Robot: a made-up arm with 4 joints. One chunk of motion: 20 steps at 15 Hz.
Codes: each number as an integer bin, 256 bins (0 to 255) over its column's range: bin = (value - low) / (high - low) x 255, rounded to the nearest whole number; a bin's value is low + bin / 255 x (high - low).
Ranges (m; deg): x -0.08..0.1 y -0.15..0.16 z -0.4..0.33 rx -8..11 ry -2..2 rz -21..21
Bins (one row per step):
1: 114 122 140 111 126 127
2: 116 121 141 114 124 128
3: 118 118 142 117 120 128
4: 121 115 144 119 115 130
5: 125 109 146 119 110 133
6: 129 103 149 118 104 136
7: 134 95 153 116 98 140
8: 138 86 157 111 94 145
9: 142 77 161 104 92 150
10: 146 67 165 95 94 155
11: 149 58 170 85 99 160
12: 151 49 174 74 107 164
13: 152 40 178 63 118 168
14: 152 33 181 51 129 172
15: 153 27 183 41 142 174
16: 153 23 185 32 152 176
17: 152 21 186 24 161 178
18: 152 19 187 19 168 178
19: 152 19 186 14 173 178
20: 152 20 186 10 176 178
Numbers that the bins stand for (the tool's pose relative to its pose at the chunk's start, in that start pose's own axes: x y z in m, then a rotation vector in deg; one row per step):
1: 0.0005 -0.0017 0.0008 0.27 -0.02 -0.08
2: 0.0019 -0.0029 0.0036 0.49 -0.05 0.08
3: 0.0033 -0.0065 0.0065 0.72 -0.12 0.08
4: 0.0054 -0.0102 0.0122 0.87 -0.20 0.41
5: 0.0082 -0.0175 0.0180 0.87 -0.27 0.91
6: 0.0111 -0.0248 0.0265 0.79 -0.37 1.40
7: 0.0146 -0.0345 0.0380 0.64 -0.46 2.06
8: 0.0174 -0.0455 0.0495 0.27 -0.53 2.88
9: 0.0202 -0.0564 0.0609 -0.25 -0.56 3.71
10: 0.0231 -0.0685 0.0724 -0.92 -0.53 4.53
11: 0.0252 -0.0795 0.0867 -1.67 -0.45 5.35
12: 0.0266 -0.0904 0.0981 -2.49 -0.32 6.01
13: 0.0273 -0.1014 0.1096 -3.31 -0.15 6.67
14: 0.0273 -0.1099 0.1182 -4.20 0.02 7.33
15: 0.0280 -0.1172 0.1239 -4.95 0.23 7.66
16: 0.0280 -0.1220 0.1296 -5.62 0.38 7.99
17: 0.0273 -0.1245 0.1325 -6.21 0.53 8.32
18: 0.0273 -0.1269 0.1353 -6.58 0.64 8.32
19: 0.0273 -0.1269 0.1325 -6.96 0.71 8.32
20: 0.0273 -0.1257 0.1325 -7.25 0.76 8.32

